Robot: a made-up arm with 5 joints.
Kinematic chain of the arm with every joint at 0, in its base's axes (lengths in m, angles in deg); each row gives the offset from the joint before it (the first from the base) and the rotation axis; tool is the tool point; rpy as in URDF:
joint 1: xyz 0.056 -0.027 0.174 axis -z
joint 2: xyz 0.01 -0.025 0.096 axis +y
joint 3: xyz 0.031 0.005 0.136 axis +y
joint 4: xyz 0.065 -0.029 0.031 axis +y
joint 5: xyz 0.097 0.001 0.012 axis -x
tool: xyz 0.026 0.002 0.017 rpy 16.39 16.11 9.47
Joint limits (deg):
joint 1: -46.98..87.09
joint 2: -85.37..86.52
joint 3: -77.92..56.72
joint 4: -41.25..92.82
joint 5: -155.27..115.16
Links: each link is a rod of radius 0.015 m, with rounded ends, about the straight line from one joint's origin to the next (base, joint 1, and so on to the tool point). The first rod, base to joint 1, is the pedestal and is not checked.
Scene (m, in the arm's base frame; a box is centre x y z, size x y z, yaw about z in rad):
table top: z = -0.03
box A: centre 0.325 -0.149 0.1 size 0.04 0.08 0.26 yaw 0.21
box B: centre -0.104 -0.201 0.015 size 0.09 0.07 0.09 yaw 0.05
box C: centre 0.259 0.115 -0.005 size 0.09 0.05 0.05 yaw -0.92
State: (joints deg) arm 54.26 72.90 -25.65 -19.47 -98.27
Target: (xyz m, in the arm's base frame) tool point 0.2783 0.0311 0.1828
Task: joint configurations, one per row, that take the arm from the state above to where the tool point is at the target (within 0.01 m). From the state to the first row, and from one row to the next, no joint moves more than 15 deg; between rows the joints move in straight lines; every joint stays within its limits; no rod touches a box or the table.
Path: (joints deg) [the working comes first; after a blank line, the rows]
Joints at the target: -31.06 46.05 13.06 20.68 -105.61
Straight joint move there: touches box A.

1: 48.86 60.56 -27.14 -9.78 -96.54
2: 43.46 48.22 -28.64 -0.10 -94.82
3: 38.05 35.88 -30.13 9.59 -93.09
4: 32.65 23.54 -31.62 19.28 -91.37
5: 27.25 11.19 -33.12 28.96 -89.64
6: 12.67 19.91 -21.57 26.89 -93.63
7: -1.90 28.62 -10.03 24.82 -97.63
8: -16.48 37.34 1.52 22.75 -101.62
9: -31.06 46.05 13.06 20.68 -105.61

